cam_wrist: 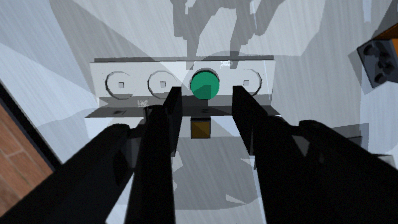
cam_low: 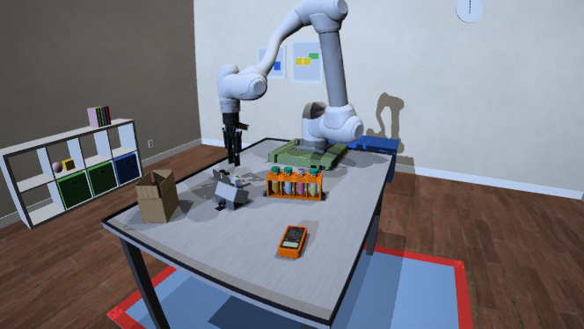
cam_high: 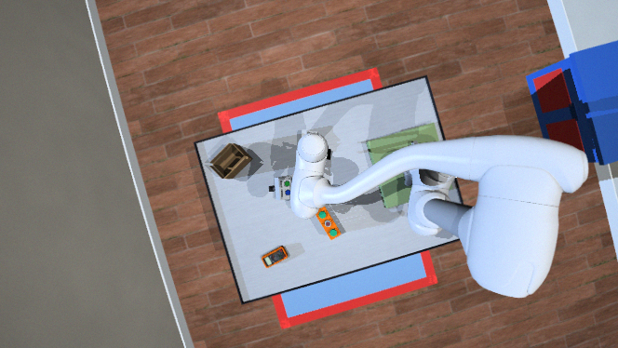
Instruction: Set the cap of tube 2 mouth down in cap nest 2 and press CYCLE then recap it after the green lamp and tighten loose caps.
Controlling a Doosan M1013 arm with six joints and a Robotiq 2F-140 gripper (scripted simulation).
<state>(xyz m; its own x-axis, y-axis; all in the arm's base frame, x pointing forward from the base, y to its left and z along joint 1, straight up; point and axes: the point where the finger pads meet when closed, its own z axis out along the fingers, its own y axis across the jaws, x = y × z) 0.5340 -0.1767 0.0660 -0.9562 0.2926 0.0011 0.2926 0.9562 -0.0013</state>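
The blue key is 16 cm ahead of my hand, 15 cm to the left of it and 5 cm below it. Round my hand: key housing 17 cm ahead, 13 cm to the left, 6 cm below; green key 15 cm ahead, 11 cm to the left, 5 cm below.
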